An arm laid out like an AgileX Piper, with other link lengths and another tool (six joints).
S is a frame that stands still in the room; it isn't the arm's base.
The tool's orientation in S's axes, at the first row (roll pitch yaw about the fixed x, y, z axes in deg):
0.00 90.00 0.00
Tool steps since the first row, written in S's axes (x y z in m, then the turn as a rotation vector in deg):
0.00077 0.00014 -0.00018 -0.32 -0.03 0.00
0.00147 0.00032 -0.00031 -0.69 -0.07 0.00
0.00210 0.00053 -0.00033 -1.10 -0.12 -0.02
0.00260 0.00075 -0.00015 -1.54 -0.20 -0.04
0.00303 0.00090 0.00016 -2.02 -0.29 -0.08
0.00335 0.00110 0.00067 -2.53 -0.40 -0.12
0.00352 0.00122 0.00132 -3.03 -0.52 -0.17
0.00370 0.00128 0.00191 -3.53 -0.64 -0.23
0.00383 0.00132 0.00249 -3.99 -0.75 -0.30
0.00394 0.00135 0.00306 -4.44 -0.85 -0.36
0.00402 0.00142 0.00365 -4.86 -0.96 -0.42
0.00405 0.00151 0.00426 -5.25 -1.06 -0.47
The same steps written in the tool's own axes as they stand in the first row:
0.00018 0.00014 0.00077 0.00 -0.03 -0.32
0.00031 0.00032 0.00147 0.00 -0.07 -0.69
0.00033 0.00053 0.00210 0.02 -0.12 -1.10
0.00015 0.00075 0.00260 0.04 -0.20 -1.54
-0.00016 0.00090 0.00303 0.08 -0.29 -2.02
-0.00067 0.00110 0.00335 0.12 -0.40 -2.53
-0.00132 0.00122 0.00352 0.17 -0.52 -3.03
-0.00191 0.00128 0.00370 0.23 -0.64 -3.53
-0.00249 0.00132 0.00383 0.30 -0.75 -3.99
-0.00306 0.00135 0.00394 0.36 -0.85 -4.44
-0.00365 0.00142 0.00402 0.42 -0.96 -4.86
-0.00426 0.00151 0.00405 0.47 -1.06 -5.25

